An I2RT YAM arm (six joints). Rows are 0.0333 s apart.
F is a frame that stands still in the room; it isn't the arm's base.
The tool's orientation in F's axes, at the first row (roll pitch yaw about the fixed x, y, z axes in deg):
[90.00, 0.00, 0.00]
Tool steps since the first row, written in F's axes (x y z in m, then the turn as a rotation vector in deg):
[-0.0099, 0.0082, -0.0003, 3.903, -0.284, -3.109]
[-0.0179, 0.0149, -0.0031, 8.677, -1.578, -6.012]
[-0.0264, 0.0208, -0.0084, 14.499, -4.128, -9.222]
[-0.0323, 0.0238, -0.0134, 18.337, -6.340, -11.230]
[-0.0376, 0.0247, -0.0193, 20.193, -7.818, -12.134]
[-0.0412, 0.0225, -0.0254, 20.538, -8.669, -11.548]
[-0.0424, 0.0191, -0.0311, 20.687, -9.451, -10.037]
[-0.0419, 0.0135, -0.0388, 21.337, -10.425, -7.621]
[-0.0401, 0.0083, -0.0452, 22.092, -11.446, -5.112]
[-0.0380, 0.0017, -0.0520, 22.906, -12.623, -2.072]
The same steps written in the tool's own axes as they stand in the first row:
[-0.0099, -0.0003, -0.0082, 3.903, -3.109, 0.284]
[-0.0179, -0.0031, -0.0149, 8.677, -6.012, 1.578]
[-0.0264, -0.0084, -0.0208, 14.499, -9.222, 4.128]
[-0.0323, -0.0134, -0.0238, 18.337, -11.230, 6.340]
[-0.0376, -0.0193, -0.0247, 20.193, -12.134, 7.818]
[-0.0412, -0.0254, -0.0225, 20.538, -11.548, 8.669]
[-0.0424, -0.0311, -0.0191, 20.687, -10.037, 9.451]
[-0.0419, -0.0388, -0.0135, 21.337, -7.621, 10.425]
[-0.0401, -0.0452, -0.0083, 22.092, -5.112, 11.446]
[-0.0380, -0.0520, -0.0017, 22.906, -2.072, 12.623]

